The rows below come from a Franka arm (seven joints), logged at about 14 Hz.
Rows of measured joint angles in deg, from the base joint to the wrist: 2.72 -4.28 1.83 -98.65 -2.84 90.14 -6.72; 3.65 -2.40 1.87 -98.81 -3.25 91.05 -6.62; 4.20 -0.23 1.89 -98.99 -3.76 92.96 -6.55; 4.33 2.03 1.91 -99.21 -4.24 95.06 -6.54; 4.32 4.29 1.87 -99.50 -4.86 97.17 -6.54; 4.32 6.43 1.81 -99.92 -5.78 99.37 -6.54; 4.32 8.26 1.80 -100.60 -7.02 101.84 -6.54; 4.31 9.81 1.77 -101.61 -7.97 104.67 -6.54; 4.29 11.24 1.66 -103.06 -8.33 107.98 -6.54; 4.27 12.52 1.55 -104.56 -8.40 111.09 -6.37; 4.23 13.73 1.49 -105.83 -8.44 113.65 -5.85; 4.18 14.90 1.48 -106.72 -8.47 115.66 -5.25; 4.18 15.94 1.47 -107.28 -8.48 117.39 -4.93
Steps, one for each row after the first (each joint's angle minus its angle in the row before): 0.93 1.88 0.04 -0.16 -0.41 0.91 0.10; 0.55 2.17 0.02 -0.18 -0.51 1.91 0.07; 0.13 2.26 0.02 -0.22 -0.48 2.10 0.01; -0.01 2.26 -0.04 -0.29 -0.62 2.11 0.00; 0.00 2.14 -0.06 -0.42 -0.92 2.20 0.00; 0.00 1.83 -0.01 -0.68 -1.24 2.47 0.00; -0.01 1.55 -0.03 -1.01 -0.95 2.83 0.00; -0.02 1.43 -0.11 -1.45 -0.36 3.31 0.00; -0.02 1.28 -0.11 -1.50 -0.07 3.11 0.17; -0.04 1.21 -0.06 -1.27 -0.04 2.56 0.52; -0.05 1.17 -0.01 -0.89 -0.03 2.01 0.60; 0.00 1.04 -0.01 -0.56 -0.01 1.73 0.32
